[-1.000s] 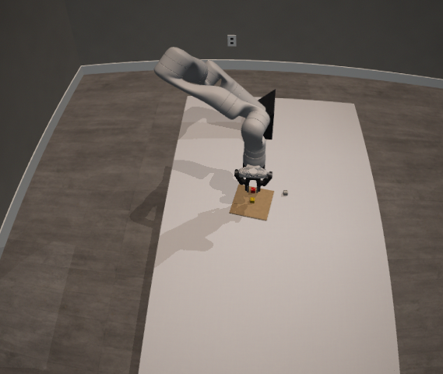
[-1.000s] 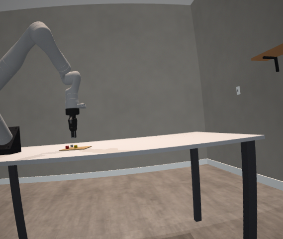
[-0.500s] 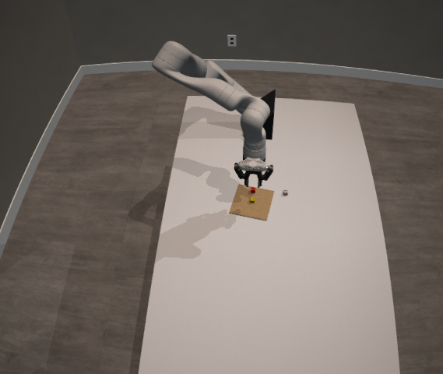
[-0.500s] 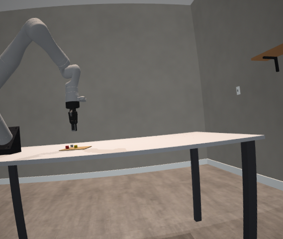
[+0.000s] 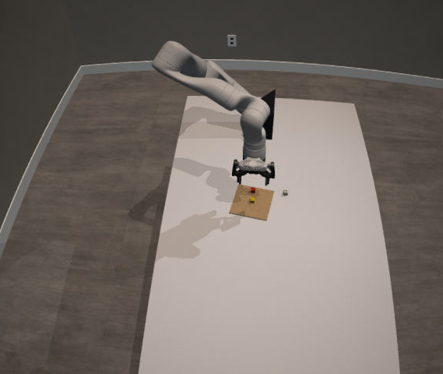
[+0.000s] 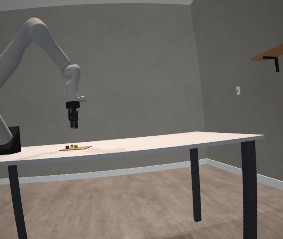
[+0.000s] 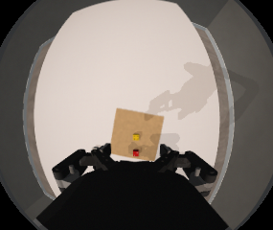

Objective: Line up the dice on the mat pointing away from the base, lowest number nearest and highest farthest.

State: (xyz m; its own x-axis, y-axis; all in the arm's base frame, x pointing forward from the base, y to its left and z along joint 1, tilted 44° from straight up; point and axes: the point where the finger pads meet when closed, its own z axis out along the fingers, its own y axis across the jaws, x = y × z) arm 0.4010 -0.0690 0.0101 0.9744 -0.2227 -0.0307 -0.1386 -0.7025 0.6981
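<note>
Right now my hand is 30 mm past the white die, 130 mm to the right of it and 110 mm above it. Also, from my hand: yellow die (100 mm below); then square mat (110 mm below); then red die (50 mm behind, 10 mm to the left, 100 mm below).
</note>
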